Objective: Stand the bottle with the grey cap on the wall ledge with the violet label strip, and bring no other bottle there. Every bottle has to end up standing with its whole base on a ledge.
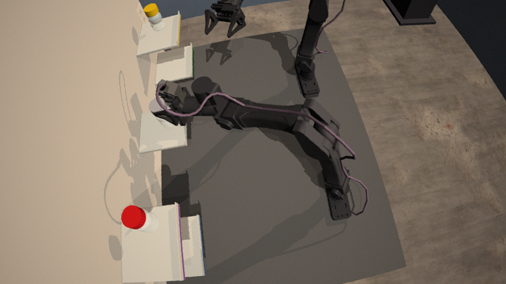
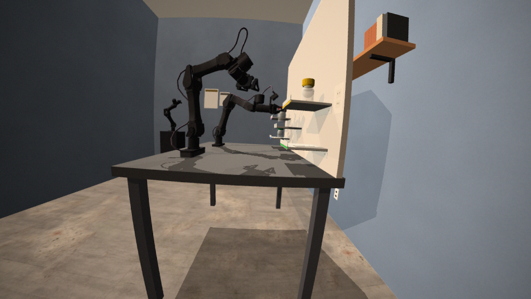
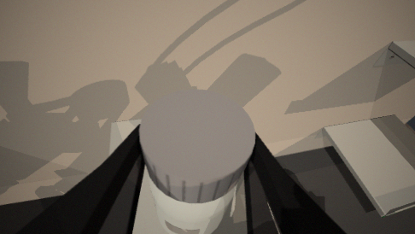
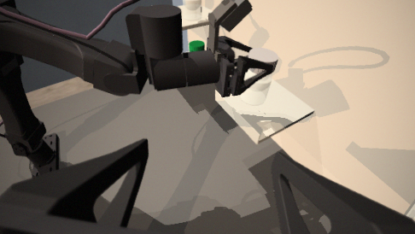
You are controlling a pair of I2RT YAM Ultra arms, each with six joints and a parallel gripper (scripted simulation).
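Now: the violet strip 5 cm behind my left hand, 40 cm to the left of it and 3 cm below it. From my left hand the other things lie so: red-cap bottle (3 cm ahead, 35 cm to the left, 2 cm above); grey-cap bottle (4 cm below); beige wall (14 cm ahead, 1 cm to the left, 13 cm above).
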